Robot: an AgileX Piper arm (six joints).
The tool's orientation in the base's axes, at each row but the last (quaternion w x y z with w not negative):
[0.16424, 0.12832, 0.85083, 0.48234]
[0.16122, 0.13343, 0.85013, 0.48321]
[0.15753, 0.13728, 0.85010, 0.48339]
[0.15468, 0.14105, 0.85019, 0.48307]
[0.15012, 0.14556, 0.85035, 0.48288]
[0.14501, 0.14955, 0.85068, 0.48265]
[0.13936, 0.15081, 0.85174, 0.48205]
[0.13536, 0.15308, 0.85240, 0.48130]
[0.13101, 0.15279, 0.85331, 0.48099]
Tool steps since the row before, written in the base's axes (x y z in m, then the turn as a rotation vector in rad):
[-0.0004, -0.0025, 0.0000, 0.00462, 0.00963, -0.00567]
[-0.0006, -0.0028, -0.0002, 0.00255, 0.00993, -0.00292]
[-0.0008, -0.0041, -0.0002, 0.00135, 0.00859, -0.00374]
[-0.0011, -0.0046, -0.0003, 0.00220, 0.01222, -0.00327]
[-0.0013, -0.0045, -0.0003, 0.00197, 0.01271, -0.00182]
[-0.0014, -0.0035, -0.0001, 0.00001, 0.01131, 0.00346]
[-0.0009, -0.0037, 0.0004, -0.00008, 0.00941, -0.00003]
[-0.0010, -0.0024, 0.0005, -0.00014, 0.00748, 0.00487]
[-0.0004, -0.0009, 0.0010, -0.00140, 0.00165, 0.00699]
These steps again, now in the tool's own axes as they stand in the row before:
[-0.0006, -0.0013, -0.0021, 0.00029, 0.00022, 0.01209]
[-0.0005, -0.0016, -0.0023, 0.00190, 0.00260, 0.01016]
[-0.0008, -0.0023, -0.0034, 0.00259, 0.00113, 0.00904]
[-0.0007, -0.0026, -0.0039, 0.00316, 0.00340, 0.01197]
[-0.0005, -0.0026, -0.0039, 0.00340, 0.00487, 0.01155]
[-0.0001, -0.0020, -0.0032, 0.00410, 0.00853, 0.00710]
[-0.0007, -0.0016, -0.0034, 0.00376, 0.00457, 0.00732]
[-0.0001, -0.0009, -0.0025, 0.00265, 0.00784, 0.00334]
[-0.0001, 0.0004, -0.0014, 0.00139, 0.00664, -0.00275]

